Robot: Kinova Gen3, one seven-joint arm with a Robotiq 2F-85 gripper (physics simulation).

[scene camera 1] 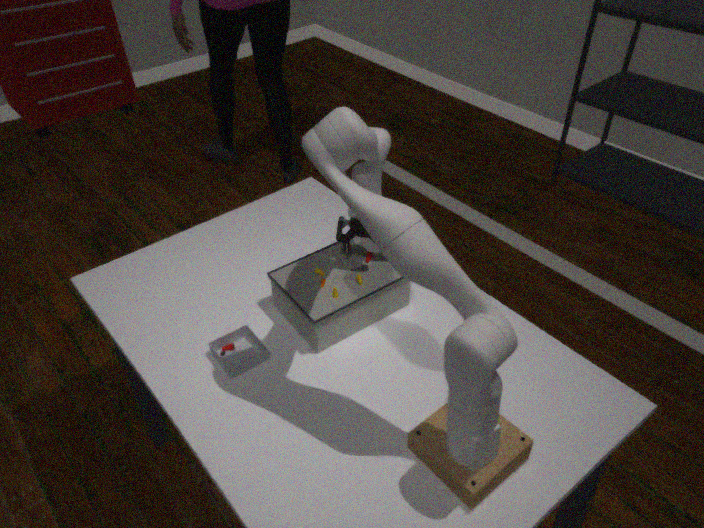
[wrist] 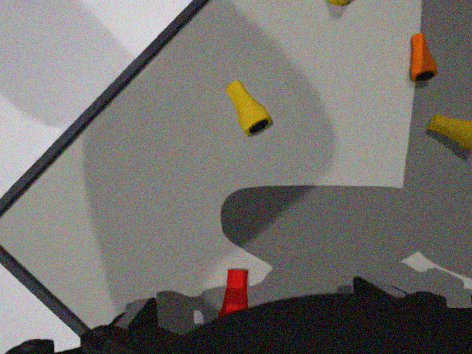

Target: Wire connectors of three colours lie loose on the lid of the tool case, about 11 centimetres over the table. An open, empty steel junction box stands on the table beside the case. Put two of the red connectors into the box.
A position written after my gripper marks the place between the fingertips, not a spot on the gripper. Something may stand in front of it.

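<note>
My gripper point(wrist: 257, 310) is visible, as are a red connector point(wrist: 235, 299), a yellow connector point(wrist: 253, 117) and an orange connector point(wrist: 423, 67). A steel junction box point(scene camera 1: 249, 352) is also present. A tool case can be seen in scene camera 1 point(scene camera 1: 322, 320) and in the wrist view point(wrist: 155, 191).
</note>
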